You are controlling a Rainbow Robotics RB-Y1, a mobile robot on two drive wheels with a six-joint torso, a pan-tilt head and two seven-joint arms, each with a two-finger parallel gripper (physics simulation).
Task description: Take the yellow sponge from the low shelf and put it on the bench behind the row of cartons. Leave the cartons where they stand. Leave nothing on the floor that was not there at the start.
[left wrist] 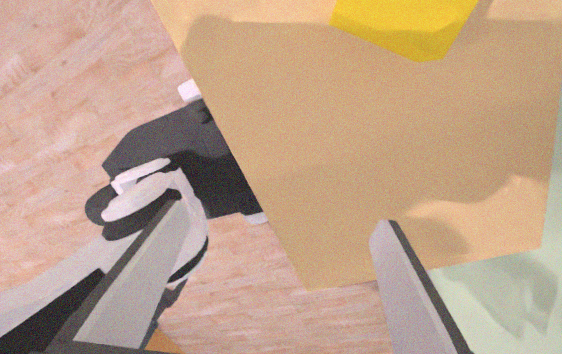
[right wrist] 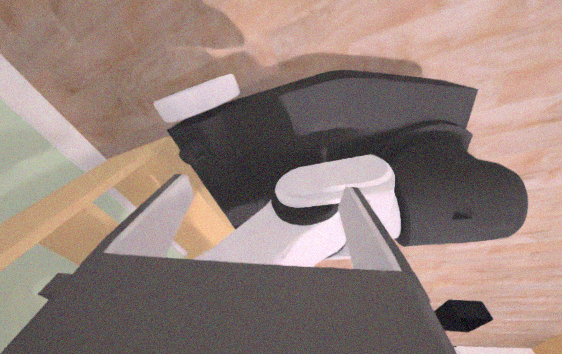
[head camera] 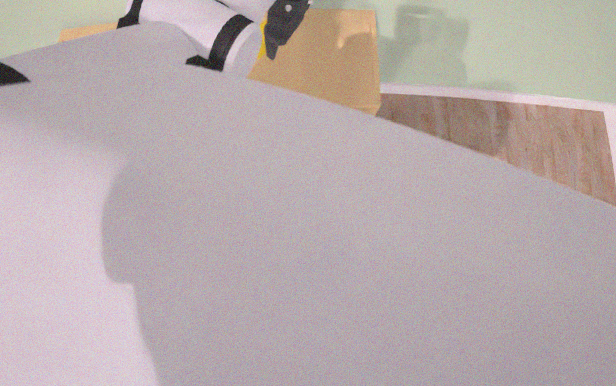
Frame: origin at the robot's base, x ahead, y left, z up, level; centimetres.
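Seen in the pictures: left gripper, fingertip midpoint: (left wrist: 280,221) (head camera: 281,41); right gripper, fingertip midpoint: (right wrist: 267,191).
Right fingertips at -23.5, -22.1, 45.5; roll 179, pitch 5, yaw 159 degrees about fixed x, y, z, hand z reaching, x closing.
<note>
Pixels of each thing's middle, then the offset from my right fingertips to it, as dx, dy, dz.
- yellow sponge, body centre: (head camera: 262,39) +65.6, +42.7, +17.8
- black angular part, body centre: (right wrist: 458,316) -76.0, +169.8, -40.4
The yellow sponge (head camera: 262,44) (left wrist: 405,30) lies on the top of a light wooden unit (head camera: 335,70) (left wrist: 325,125). In the left wrist view it is cut off by the upper edge; in the head view a sliver shows beside my left finger. My left gripper (head camera: 271,54) (left wrist: 280,221) is open and empty above the unit's end, with the sponge beyond its fingertips. My right gripper (right wrist: 267,191) is open and empty, low beside my dark base (right wrist: 325,120). Whether this unit is the shelf or the bench is unclear. The cartons do not show.
A grey surface close to the head camera hides much of its view. Open wooden framing (right wrist: 65,200) stands left of my right gripper. The green wall (head camera: 540,45) and white skirting (head camera: 500,95) lie behind. A black angular part (right wrist: 465,316) shows at the lower right.
</note>
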